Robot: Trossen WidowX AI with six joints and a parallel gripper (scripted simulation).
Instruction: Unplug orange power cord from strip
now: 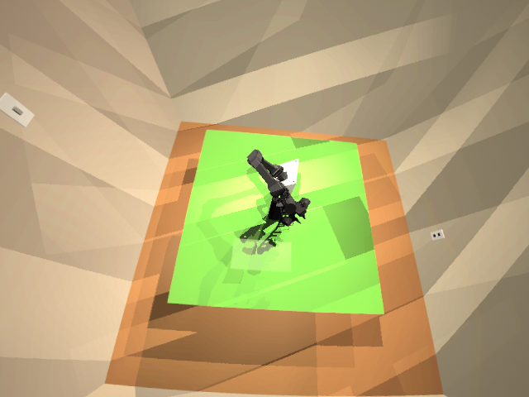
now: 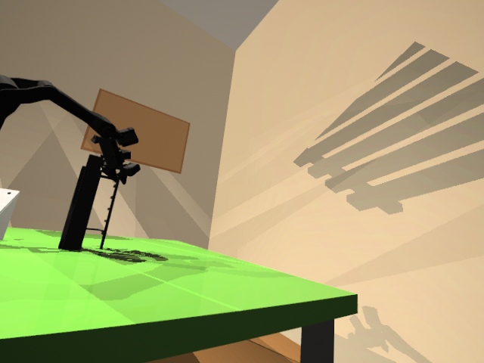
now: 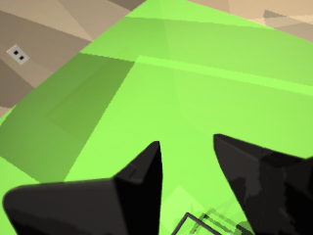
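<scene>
The orange plug lies 110 mm behind my gripper tip, 60 mm to the right of it and 140 mm below it. Also, from my gripper tip: black power strip 110 mm behind, 130 mm to the right, 120 mm below.
</scene>
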